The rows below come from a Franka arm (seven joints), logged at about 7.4 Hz.
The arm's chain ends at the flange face. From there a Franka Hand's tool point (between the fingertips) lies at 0.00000 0.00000 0.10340 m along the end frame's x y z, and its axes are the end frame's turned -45 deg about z.
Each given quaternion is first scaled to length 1.
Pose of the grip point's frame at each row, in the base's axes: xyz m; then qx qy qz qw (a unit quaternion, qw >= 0):
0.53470 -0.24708 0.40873 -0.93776 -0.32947 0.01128 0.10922
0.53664 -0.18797 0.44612 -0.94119 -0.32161 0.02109 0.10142
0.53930 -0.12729 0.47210 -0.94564 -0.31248 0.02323 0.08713
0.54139 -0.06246 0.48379 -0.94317 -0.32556 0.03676 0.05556
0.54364 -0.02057 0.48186 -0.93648 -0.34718 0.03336 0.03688
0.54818 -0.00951 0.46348 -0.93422 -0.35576 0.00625 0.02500
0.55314 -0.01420 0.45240 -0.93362 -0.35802 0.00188 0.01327
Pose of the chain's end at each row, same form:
0.54433 -0.26749 0.50964 -0.99246 0.05447 0.05222 0.09659
0.54749 -0.20631 0.54730 -0.99262 0.06305 0.05830 0.08563
0.54947 -0.14283 0.57382 -0.99323 0.07319 0.05480 0.07161
0.55230 -0.07082 0.58627 -0.99596 0.06016 0.05522 0.03726
0.55275 -0.02532 0.58475 -0.99805 0.03762 0.04493 0.02131
0.55123 -0.01388 0.56674 -0.99925 0.02883 0.01534 0.02071
0.55449 -0.01662 0.55576 -0.99956 0.02651 0.00682 0.01154

